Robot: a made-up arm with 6 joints. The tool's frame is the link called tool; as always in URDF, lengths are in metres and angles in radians. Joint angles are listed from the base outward. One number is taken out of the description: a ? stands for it. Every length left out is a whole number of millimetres.
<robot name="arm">
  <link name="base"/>
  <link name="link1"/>
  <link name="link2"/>
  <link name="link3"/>
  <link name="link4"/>
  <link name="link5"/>
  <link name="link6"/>
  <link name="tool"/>
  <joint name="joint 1" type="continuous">
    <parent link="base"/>
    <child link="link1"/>
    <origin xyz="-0.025 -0.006 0.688" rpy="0 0 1.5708"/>
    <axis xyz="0 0 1"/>
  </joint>
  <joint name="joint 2" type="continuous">
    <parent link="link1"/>
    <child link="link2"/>
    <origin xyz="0.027 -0.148 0" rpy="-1.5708 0 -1.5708"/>
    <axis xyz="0 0 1"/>
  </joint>
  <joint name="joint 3" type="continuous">
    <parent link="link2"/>
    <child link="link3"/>
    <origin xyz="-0.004 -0.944 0" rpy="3.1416 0 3.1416"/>
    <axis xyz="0 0 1"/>
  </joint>
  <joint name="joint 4" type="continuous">
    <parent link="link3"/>
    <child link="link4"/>
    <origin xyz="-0.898 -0.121 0" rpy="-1.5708 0 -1.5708"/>
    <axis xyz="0 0 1"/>
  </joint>
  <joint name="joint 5" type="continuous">
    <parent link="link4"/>
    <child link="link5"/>
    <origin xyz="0.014 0.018 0" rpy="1.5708 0 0"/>
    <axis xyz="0 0 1"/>
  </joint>
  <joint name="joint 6" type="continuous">
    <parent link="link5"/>
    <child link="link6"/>
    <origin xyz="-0.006 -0.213 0" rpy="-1.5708 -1.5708 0"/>
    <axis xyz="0 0 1"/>
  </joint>
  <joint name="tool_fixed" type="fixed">
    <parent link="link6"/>
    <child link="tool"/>
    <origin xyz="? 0.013 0" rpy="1.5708 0 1.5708"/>
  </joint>
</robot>
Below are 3 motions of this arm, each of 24 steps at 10 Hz.
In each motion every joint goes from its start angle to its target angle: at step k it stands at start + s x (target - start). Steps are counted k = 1, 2, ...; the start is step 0. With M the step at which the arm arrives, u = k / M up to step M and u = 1 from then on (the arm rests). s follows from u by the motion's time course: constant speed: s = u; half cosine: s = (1 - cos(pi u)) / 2; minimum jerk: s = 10 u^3 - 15 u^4 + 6 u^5.
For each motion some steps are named. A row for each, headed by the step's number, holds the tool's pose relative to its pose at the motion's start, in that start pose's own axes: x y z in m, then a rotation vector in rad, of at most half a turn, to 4 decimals.
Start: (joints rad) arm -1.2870 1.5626 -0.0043 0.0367 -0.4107 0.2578
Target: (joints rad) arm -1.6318 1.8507 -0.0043 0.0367 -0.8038 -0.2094
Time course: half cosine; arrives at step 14
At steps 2, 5, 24:
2: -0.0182 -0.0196 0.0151 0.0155 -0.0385 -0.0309
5: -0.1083 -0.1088 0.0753 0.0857 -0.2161 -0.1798
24: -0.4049 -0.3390 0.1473 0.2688 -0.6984 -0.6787

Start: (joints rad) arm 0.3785 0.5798 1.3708 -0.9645 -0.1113 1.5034
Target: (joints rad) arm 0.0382 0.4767 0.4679 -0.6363 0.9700 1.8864
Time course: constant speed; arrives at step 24
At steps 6, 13, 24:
6: -0.2205 0.0049 0.0581 -0.2049 0.2361 -0.1925
13: -0.4560 0.0805 0.1357 -0.4046 0.5533 -0.3963
24: -0.7431 0.3194 0.2494 -0.6278 1.1030 -0.6523

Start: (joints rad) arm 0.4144 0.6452 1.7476 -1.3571 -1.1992 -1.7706
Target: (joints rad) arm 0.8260 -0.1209 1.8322 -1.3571 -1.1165 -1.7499
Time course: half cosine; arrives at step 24
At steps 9, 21, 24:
9: -0.4831 0.0478 0.1370 -0.0022 0.2071 -0.2146
21: -1.2380 0.6052 0.5697 0.0876 0.5851 -0.7210
24: -1.2649 0.6531 0.5977 0.0970 0.6044 -0.7519

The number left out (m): 0.023
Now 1 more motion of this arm.
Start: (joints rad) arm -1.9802 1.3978 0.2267 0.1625 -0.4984 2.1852
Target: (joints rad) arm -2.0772 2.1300 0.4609 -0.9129 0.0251 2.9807
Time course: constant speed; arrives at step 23
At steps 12, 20, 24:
12: 0.1058 -0.4667 -0.1164 -0.1276 -0.1676 0.1128
20: 0.2266 -0.7510 -0.2781 -0.0905 -0.3080 0.0752
24: 0.2865 -0.8473 -0.3562 -0.0434 -0.3572 0.0505

